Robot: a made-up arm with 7 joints. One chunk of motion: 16 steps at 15 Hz.
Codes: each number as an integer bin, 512 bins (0 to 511) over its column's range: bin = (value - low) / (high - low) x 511, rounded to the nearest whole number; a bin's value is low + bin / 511 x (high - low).
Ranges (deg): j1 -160..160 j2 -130..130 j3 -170.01..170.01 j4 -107..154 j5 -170.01..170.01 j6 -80.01..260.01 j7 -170.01..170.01
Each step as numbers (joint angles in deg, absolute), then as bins.
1 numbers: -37.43 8.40 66.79 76.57 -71.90 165.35 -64.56
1 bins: 196 272 356 359 147 369 158
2 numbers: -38.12 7.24 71.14 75.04 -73.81 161.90 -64.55
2 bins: 195 270 362 356 145 364 158
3 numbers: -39.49 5.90 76.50 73.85 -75.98 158.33 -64.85
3 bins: 192 267 370 354 141 358 158
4 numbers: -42.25 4.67 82.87 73.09 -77.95 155.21 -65.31
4 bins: 188 265 380 353 138 354 157
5 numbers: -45.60 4.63 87.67 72.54 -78.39 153.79 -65.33
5 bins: 183 265 387 352 138 351 157
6 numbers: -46.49 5.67 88.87 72.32 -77.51 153.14 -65.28
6 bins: 181 267 389 351 139 350 157
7 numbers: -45.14 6.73 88.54 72.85 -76.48 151.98 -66.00
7 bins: 183 269 389 352 141 349 156
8 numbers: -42.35 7.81 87.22 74.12 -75.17 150.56 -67.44
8 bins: 188 271 387 355 143 347 154
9 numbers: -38.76 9.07 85.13 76.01 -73.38 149.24 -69.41
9 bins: 194 273 383 358 145 345 151
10 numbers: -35.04 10.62 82.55 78.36 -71.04 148.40 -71.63
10 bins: 200 276 380 363 149 343 148
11 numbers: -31.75 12.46 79.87 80.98 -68.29 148.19 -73.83
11 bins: 205 280 376 368 153 343 145
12 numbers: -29.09 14.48 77.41 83.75 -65.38 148.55 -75.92
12 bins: 209 284 372 373 157 343 141
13 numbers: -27.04 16.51 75.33 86.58 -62.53 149.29 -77.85
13 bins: 212 288 369 379 162 345 139
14 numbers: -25.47 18.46 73.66 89.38 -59.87 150.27 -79.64
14 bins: 215 292 366 384 166 346 136
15 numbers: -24.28 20.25 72.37 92.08 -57.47 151.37 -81.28
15 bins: 217 295 364 390 169 348 133
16 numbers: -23.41 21.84 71.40 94.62 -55.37 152.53 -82.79
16 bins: 218 298 363 395 172 349 131
